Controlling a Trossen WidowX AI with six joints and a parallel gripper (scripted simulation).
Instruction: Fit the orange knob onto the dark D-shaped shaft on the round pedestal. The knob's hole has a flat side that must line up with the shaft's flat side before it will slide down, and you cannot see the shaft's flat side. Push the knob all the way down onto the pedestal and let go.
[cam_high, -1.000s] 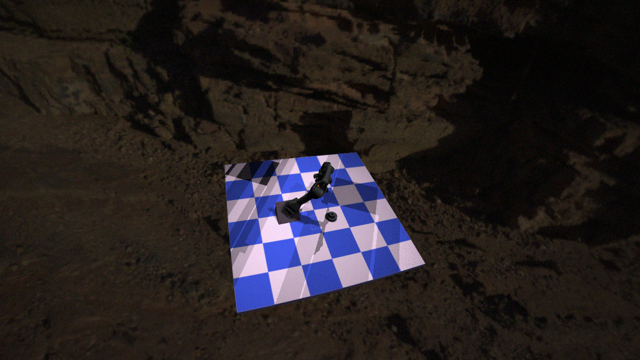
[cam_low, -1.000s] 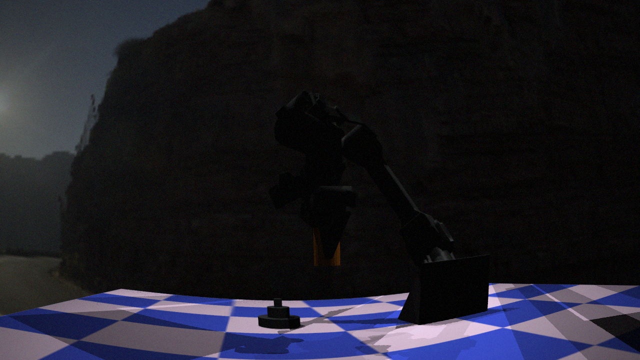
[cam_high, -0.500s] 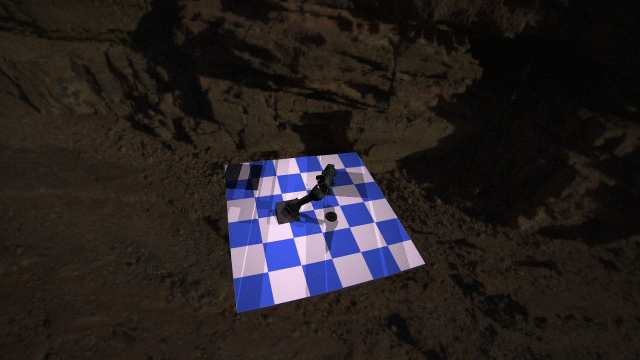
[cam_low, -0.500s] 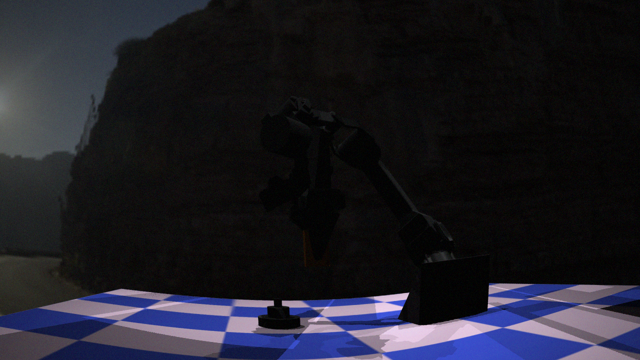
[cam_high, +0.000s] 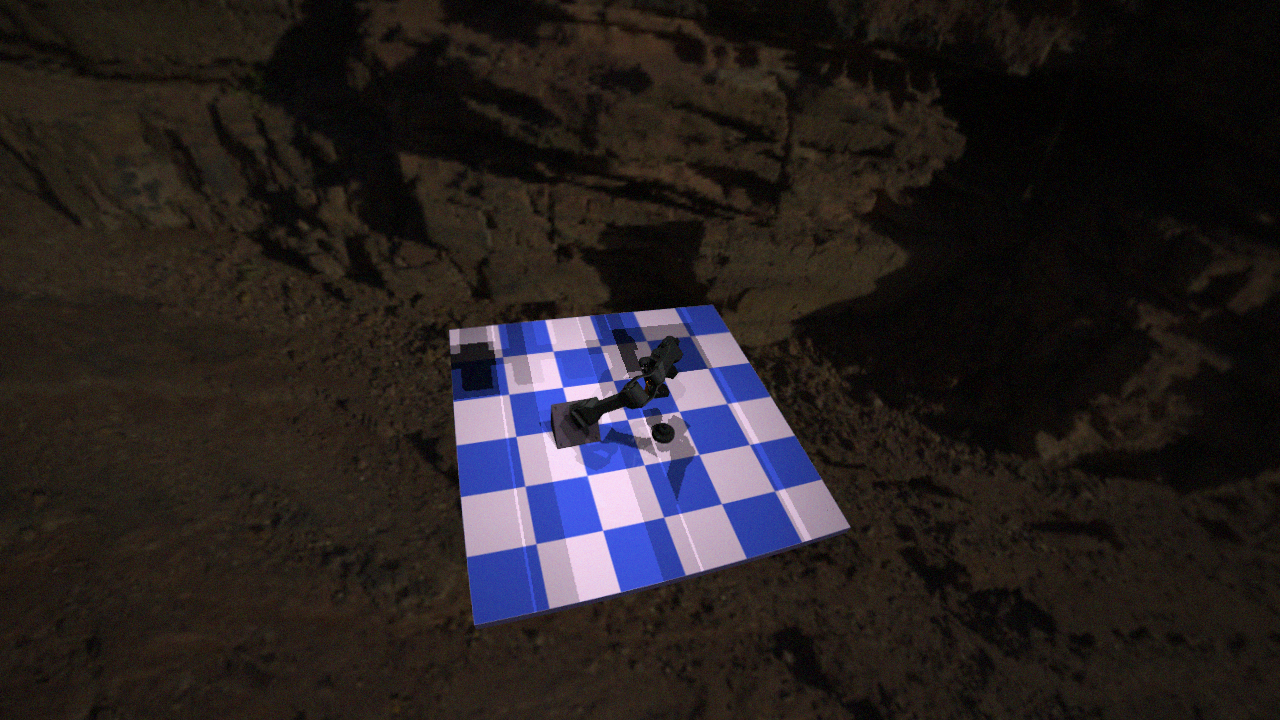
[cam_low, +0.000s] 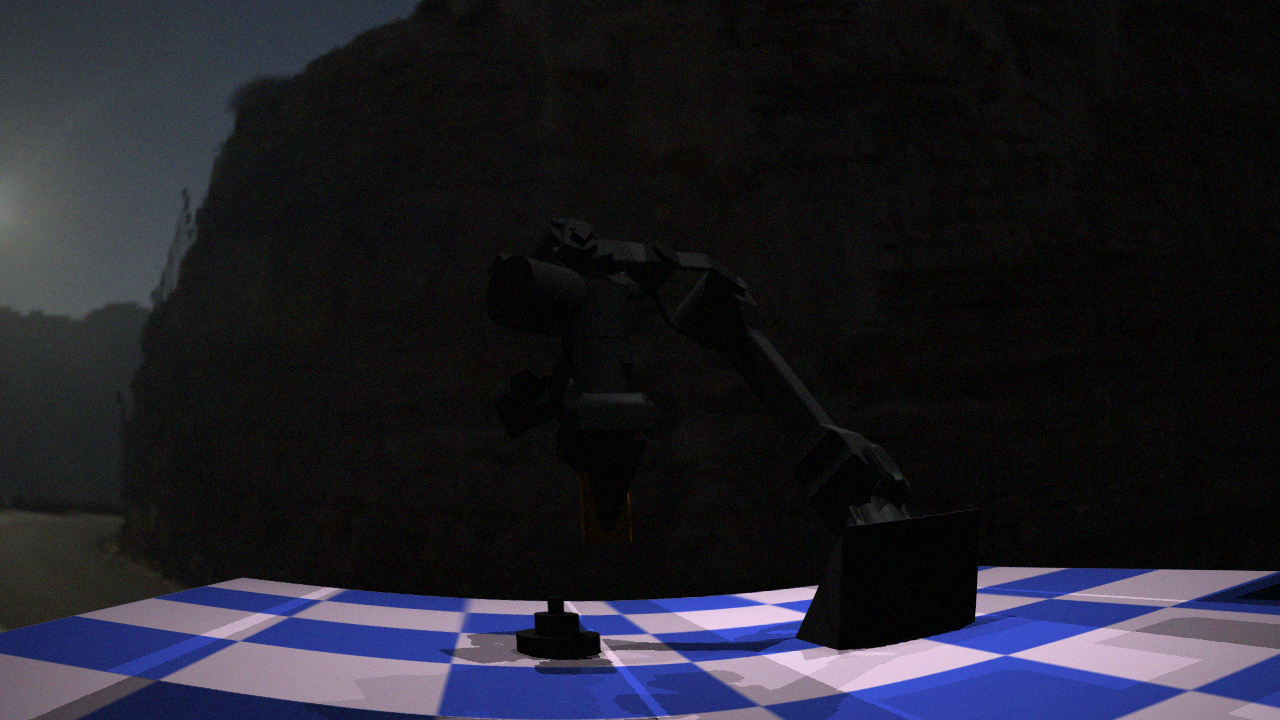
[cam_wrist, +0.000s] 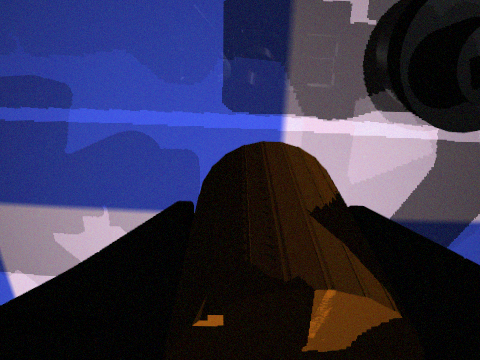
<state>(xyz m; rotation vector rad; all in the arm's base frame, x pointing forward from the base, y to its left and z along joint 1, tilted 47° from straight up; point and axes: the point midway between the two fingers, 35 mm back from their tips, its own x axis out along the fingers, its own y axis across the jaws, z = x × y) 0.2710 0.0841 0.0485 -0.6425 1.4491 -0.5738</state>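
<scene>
The pedestal lies 40 mm ahead of my gripper tip, 110 mm to the right of it and 100 mm below it. Round my gripper tip: orange knob (20 mm above).
</scene>
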